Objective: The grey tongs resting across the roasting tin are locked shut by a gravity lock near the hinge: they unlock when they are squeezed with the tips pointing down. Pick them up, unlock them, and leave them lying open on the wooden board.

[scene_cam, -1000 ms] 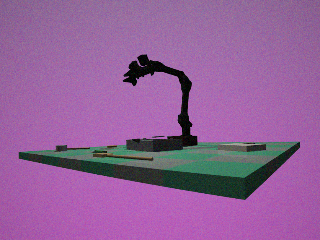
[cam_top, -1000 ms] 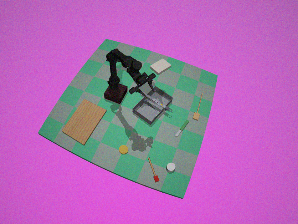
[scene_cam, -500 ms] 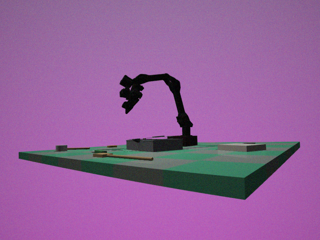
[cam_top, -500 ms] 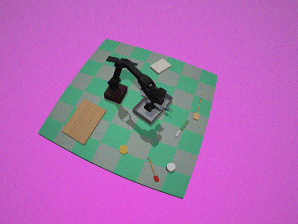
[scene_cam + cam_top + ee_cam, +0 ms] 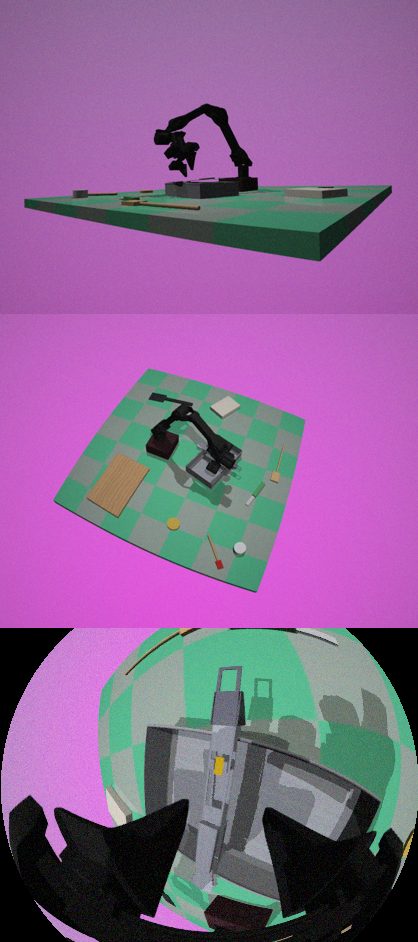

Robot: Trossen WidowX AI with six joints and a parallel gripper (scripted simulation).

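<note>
The roasting tin is 7 cm below my gripper tip, 4 cm behind it and 2 cm to the left of it. The rest, counted from my gripper tip: cream slab (49 cm to the left, 9 cm behind, 8 cm below); green-handled knife (23 cm ahead, 12 cm to the right, 9 cm below); yellow disc (42 cm to the right, 15 cm behind, 9 cm below).
</note>
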